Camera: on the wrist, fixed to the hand. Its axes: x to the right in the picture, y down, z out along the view.
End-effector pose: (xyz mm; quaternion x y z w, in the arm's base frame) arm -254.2 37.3 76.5 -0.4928 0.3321 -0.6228 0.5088
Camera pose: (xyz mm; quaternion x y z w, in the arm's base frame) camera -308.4 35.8 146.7 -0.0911 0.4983 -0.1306 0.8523
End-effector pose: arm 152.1 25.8 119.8 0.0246 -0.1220 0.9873 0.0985
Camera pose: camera 147.3 113.9 110.2 0.0329 0.0020 -0.7956 0.6049
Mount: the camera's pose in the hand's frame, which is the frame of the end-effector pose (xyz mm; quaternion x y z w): 20.6 -80.5 -31.1 0.1067 -0.0219 0.6797 0.7254
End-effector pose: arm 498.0 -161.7 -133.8 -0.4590 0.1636 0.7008 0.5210
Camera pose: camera 582.8 -139.3 -146.9 0.1508 -0.4940 -0.8551 0.0458
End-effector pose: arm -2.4 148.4 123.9 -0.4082 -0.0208 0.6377 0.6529
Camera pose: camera 84.1 162.0 138.1 -0.2266 0.3161 0.9175 0.0833
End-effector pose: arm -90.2 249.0 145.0 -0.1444 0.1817 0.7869 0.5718
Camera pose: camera -19.2 275.0 98.6 -0.0970 -0.3014 -0.9432 0.1007
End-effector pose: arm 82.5 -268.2 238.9 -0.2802 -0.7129 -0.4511 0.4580
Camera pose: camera 20.8 -331.6 231.8 -0.6488 -0.3848 0.0663 0.6531
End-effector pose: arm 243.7 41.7 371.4 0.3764 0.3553 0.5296 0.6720
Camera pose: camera 256.1 53.4 284.3 0.5978 0.0437 0.7948 0.0951
